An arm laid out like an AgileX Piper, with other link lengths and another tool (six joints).
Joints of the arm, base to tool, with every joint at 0 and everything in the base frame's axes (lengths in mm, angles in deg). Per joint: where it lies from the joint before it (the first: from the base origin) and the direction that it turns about. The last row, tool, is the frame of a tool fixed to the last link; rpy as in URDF.
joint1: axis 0 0 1 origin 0.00 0.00 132.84
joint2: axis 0 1 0 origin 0.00 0.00 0.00
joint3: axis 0 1 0 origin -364.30 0.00 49.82
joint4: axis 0.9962 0 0.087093 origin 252.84 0.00 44.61
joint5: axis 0 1 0 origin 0.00 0.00 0.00
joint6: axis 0.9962 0 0.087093 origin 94.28 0.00 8.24
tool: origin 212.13 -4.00 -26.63 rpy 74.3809 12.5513 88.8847
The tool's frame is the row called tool.
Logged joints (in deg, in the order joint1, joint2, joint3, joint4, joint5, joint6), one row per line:
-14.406 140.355 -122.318 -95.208 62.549 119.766
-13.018 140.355 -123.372 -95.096 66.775 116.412
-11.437 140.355 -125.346 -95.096 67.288 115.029
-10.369 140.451 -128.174 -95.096 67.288 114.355
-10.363 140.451 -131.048 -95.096 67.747 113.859
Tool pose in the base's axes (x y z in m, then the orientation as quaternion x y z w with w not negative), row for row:
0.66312 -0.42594 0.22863 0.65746 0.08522 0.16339 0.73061
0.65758 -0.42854 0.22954 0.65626 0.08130 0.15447 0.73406
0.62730 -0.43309 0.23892 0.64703 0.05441 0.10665 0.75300
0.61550 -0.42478 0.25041 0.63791 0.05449 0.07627 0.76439
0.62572 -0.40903 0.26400 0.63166 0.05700 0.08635 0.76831
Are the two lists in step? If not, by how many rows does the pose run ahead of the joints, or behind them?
The pose runs 2 rows behind the joints: the pose in row i belongs to the joints in row i - 2.
